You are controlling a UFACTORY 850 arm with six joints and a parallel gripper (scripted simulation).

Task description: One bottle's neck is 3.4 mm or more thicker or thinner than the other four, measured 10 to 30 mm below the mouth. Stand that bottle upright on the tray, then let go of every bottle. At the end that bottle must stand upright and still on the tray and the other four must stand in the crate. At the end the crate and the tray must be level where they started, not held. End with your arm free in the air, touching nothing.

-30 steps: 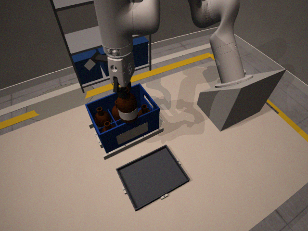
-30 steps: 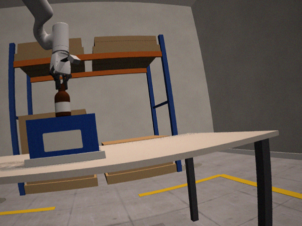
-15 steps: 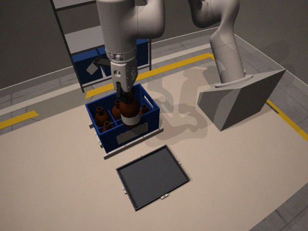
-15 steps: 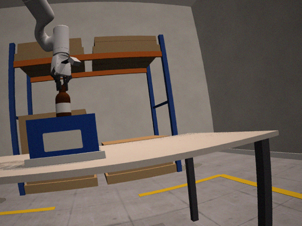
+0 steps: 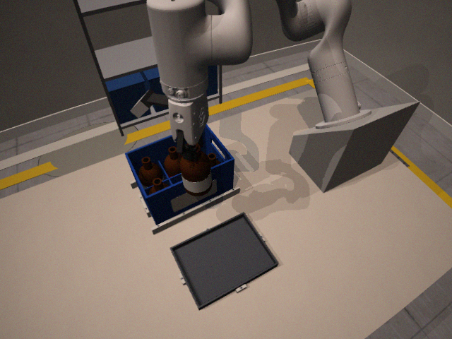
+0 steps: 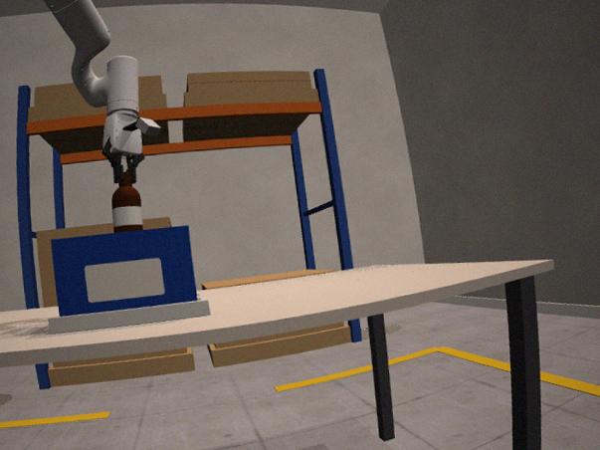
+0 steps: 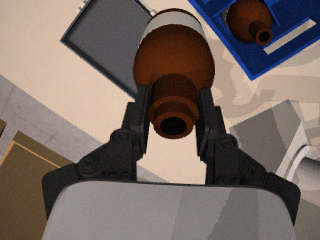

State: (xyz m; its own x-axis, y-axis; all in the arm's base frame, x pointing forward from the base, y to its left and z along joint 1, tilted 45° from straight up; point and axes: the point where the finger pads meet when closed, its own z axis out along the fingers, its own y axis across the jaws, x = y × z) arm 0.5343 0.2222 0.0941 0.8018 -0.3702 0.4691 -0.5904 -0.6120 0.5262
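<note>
My hand is 70 mm above the brown bottle. From my hand the other things lie so: dark grey tray (320 mm below, 140 mm to the left, 20 mm behind); then crate (250 mm below, 130 mm to the right, 20 mm ahead).
</note>
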